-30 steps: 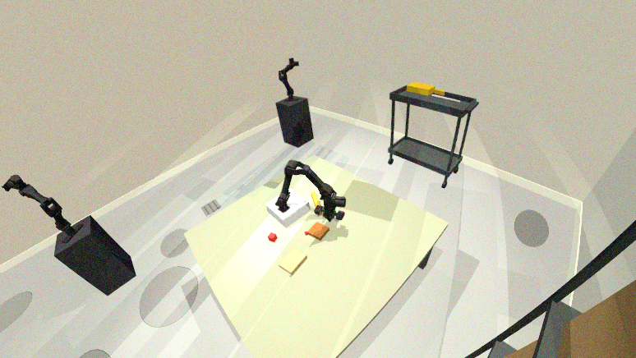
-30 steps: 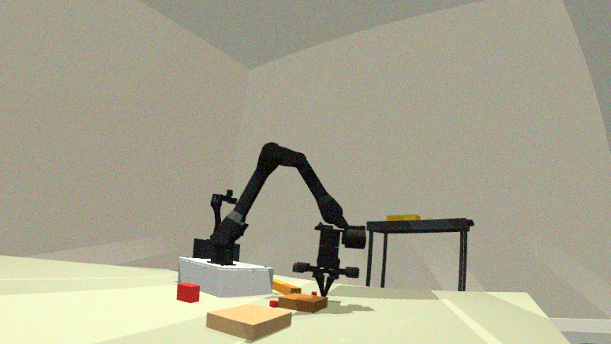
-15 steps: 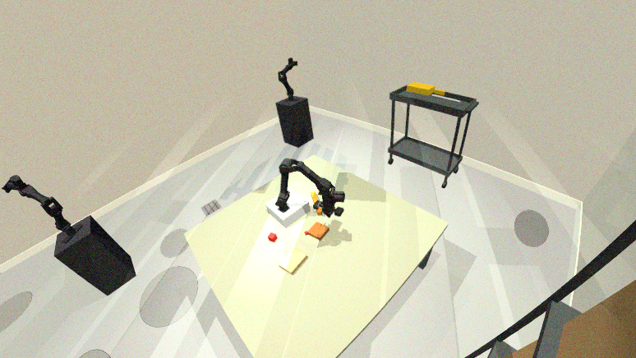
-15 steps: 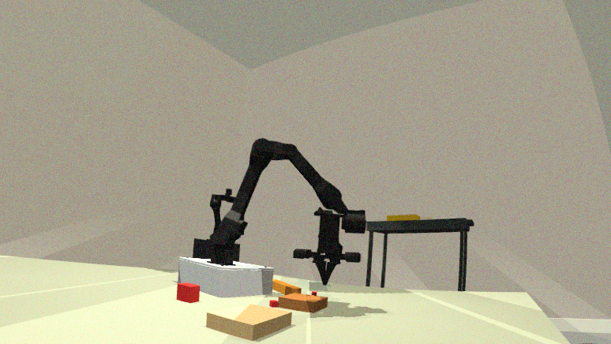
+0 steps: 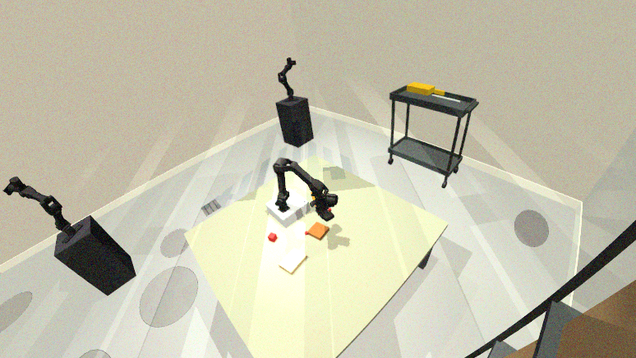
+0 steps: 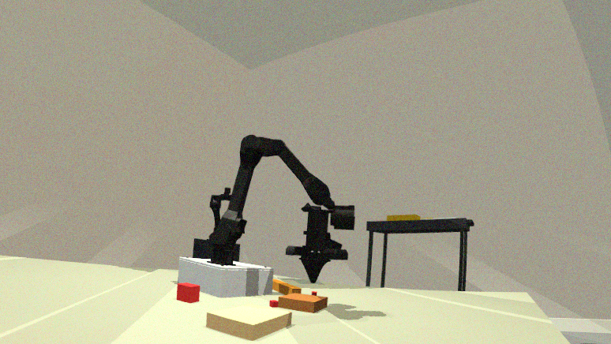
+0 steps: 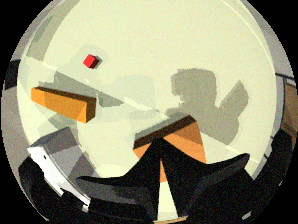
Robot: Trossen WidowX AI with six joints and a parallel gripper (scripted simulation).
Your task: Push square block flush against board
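Right now my gripper tip is 6 cm to the left of the square orange block, 5 cm above it and 1 cm short of it. From my gripper tip the other things lie so: orange piece 17 cm behind, 11 cm to the left, 5 cm below; then tan block 32 cm to the right, 5 cm below, 5 cm ahead.
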